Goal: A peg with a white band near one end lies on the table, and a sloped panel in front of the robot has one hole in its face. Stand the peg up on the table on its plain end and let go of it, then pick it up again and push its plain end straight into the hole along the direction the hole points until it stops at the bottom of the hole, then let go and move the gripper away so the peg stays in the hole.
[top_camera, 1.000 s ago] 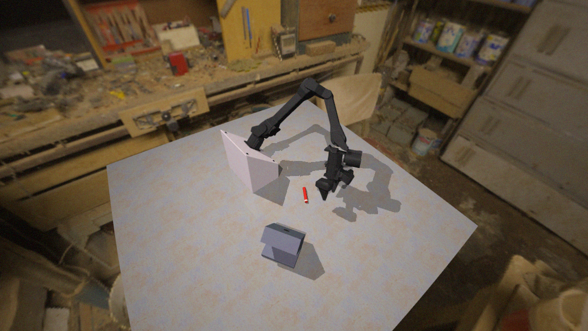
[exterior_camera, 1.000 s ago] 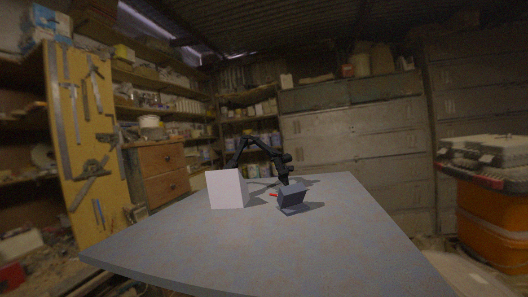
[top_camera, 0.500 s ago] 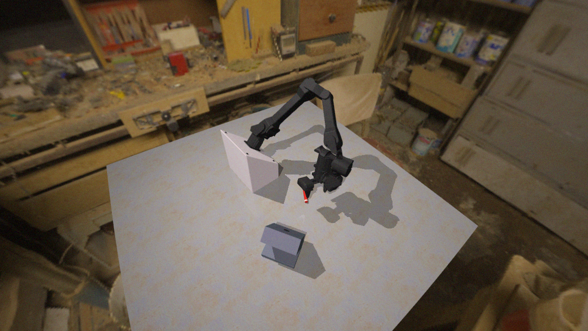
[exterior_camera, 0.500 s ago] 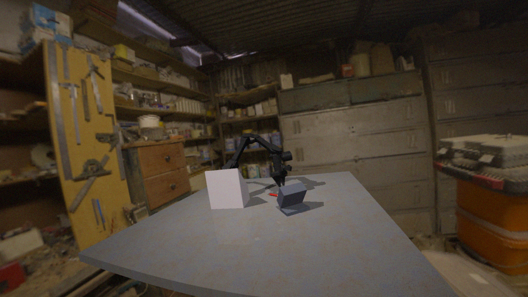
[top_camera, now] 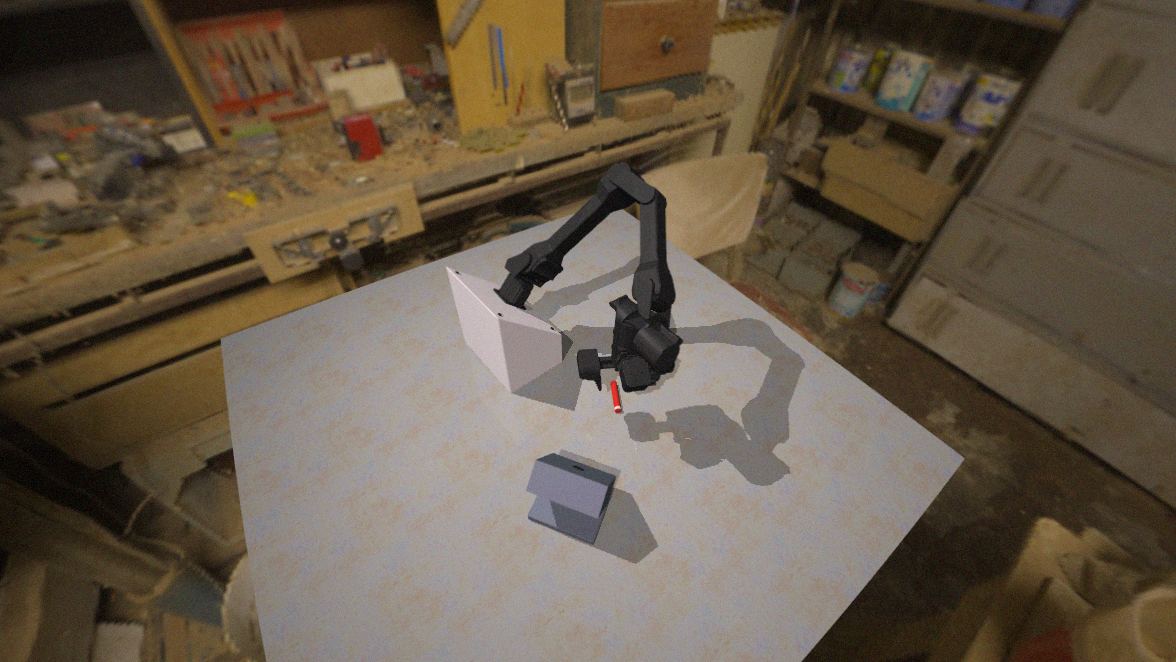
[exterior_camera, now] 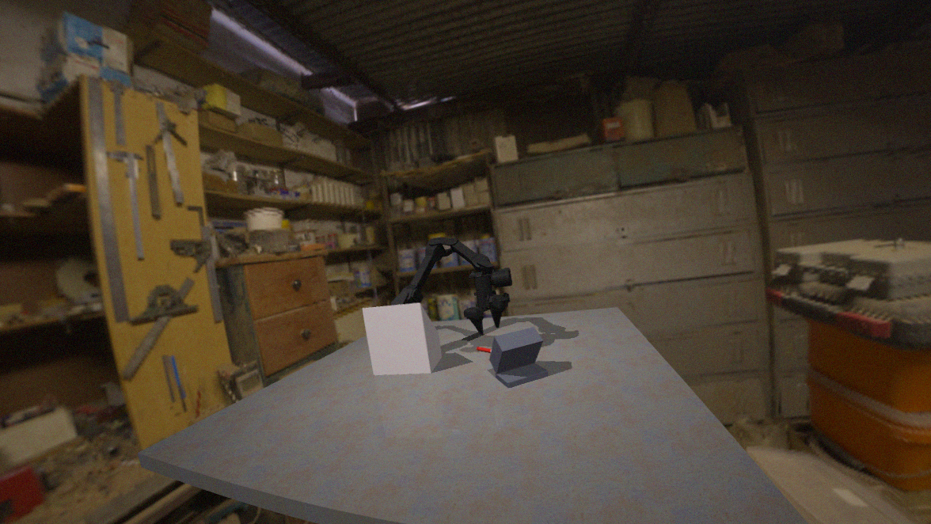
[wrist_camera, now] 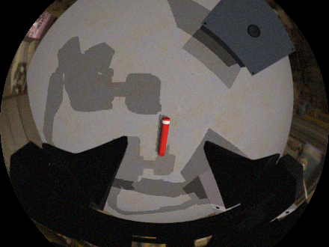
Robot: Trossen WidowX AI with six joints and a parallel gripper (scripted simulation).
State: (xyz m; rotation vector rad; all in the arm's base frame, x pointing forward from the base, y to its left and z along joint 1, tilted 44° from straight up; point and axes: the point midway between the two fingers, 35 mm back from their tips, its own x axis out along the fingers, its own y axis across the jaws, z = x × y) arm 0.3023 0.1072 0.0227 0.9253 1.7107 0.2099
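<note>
My gripper tip is now 1 cm past the red peg and 8 cm above it. The rest, counted from my gripper tip: grey sloped panel: 11 cm ahead, 20 cm to the right, 1 cm below.
</note>
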